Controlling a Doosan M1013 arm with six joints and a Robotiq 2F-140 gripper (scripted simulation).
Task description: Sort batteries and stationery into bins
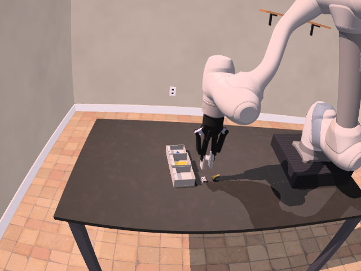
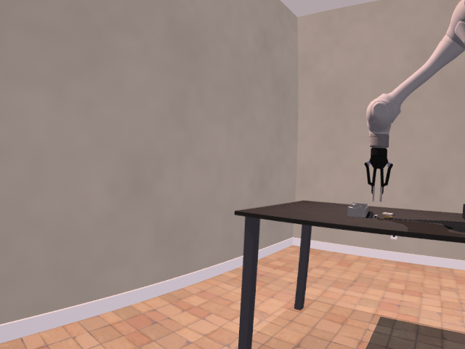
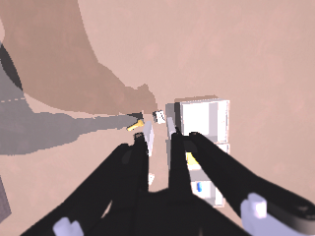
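The three joined white bins is 100 mm ahead of my hand, 80 mm to the right of it and 80 mm below it. Round my hand: small white block: 30 mm behind, 160 mm to the right, 100 mm below; then gold bolt: 50 mm behind, 20 mm to the right, 100 mm below; then yellow block: 90 mm ahead, 90 mm to the right, 90 mm below.
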